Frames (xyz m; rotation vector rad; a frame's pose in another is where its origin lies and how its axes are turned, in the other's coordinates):
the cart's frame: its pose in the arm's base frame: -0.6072 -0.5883 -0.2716 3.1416 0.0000 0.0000
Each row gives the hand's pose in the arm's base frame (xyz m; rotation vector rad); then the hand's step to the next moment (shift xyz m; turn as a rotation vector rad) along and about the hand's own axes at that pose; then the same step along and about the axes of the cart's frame.
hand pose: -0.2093 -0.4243 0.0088 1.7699 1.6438 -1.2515
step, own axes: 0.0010 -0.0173 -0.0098 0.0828 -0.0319 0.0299
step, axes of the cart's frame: -0.0132 -0.0121 -0.0088 -0.0482 -0.0297 0.0746
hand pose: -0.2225 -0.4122 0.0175 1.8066 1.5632 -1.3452
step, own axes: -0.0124 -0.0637 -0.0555 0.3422 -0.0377 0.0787
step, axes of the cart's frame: -0.0349 -0.0564 -0.0538 -0.0956 -0.1303 0.3140
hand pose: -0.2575 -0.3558 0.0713 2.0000 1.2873 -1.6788
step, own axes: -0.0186 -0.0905 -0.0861 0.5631 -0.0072 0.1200
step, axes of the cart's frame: -0.0068 -0.1013 -0.0751 -0.1107 -0.1885 0.5327
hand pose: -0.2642 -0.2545 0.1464 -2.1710 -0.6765 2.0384
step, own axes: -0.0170 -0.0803 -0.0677 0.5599 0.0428 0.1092
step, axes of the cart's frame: 0.0447 -0.0816 -0.0517 -0.0875 -0.1449 0.5464
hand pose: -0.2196 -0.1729 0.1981 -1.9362 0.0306 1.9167
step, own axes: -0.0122 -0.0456 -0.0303 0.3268 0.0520 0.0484
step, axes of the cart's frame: 0.0419 -0.0292 -0.0232 -0.0446 -0.0552 0.3268
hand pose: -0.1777 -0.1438 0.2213 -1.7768 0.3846 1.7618
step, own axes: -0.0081 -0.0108 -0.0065 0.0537 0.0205 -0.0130
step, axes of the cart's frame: 0.0110 -0.0029 -0.0098 0.0024 0.0127 0.0575
